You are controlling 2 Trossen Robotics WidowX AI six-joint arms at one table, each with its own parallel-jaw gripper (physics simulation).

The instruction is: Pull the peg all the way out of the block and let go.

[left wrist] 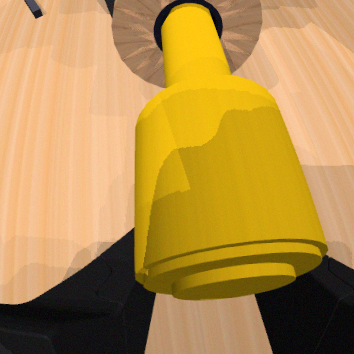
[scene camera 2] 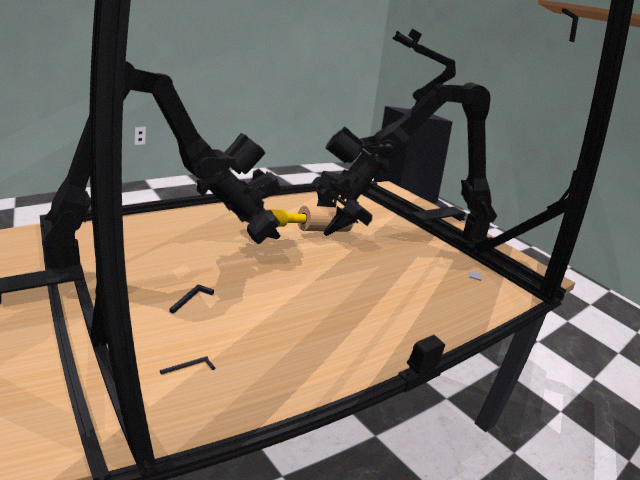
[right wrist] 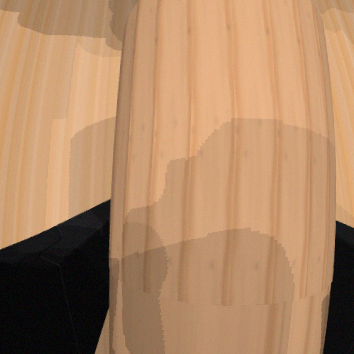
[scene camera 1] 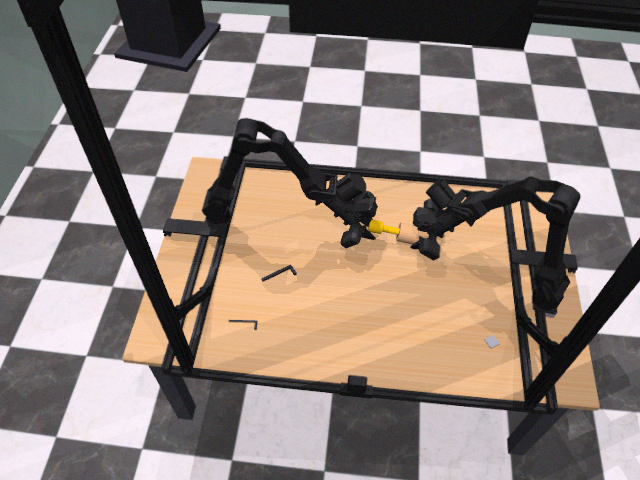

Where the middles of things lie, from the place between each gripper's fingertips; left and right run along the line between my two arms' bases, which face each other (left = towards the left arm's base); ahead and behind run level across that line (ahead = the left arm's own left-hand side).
Labels:
My right hand is 7 cm to the right of the yellow peg [left wrist: 221,207], 4 cm below it and 1 cm past it. Round my right hand: round wooden block [scene camera 2: 318,218] (2 cm to the right, 2 cm above).
My left gripper is now 1 cm short of the yellow peg, 4 cm to the left of it and 4 cm below it. From my left hand the other things lie so: round wooden block 2 cm ahead, 12 cm to the right, 2 cm above.

